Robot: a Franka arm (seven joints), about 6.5 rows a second.
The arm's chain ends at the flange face. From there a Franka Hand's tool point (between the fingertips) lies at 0.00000 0.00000 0.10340 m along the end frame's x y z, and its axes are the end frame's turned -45 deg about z.
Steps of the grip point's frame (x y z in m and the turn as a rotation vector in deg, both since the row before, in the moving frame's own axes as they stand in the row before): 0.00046, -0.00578, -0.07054, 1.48, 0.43, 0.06; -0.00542, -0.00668, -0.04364, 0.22, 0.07, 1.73; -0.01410, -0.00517, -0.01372, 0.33, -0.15, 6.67; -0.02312, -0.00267, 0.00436, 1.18, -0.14, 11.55; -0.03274, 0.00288, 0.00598, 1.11, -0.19, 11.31; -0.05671, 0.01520, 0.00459, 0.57, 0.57, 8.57; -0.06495, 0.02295, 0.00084, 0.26, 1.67, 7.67
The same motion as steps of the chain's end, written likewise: -0.00242, -0.00197, -0.07050, 1.35, -0.74, 0.06; -0.00837, -0.00052, -0.04364, 0.21, -0.11, 1.73; -0.01303, 0.00658, -0.01372, 0.13, -0.34, 6.67; -0.01670, 0.01595, 0.00438, 0.74, -0.93, 11.55; -0.01958, 0.02652, 0.00600, 0.65, -0.92, 11.31; -0.02946, 0.05230, 0.00460, 0.81, 0.00, 8.57; -0.03166, 0.06449, 0.00088, 1.36, 1.00, 7.67
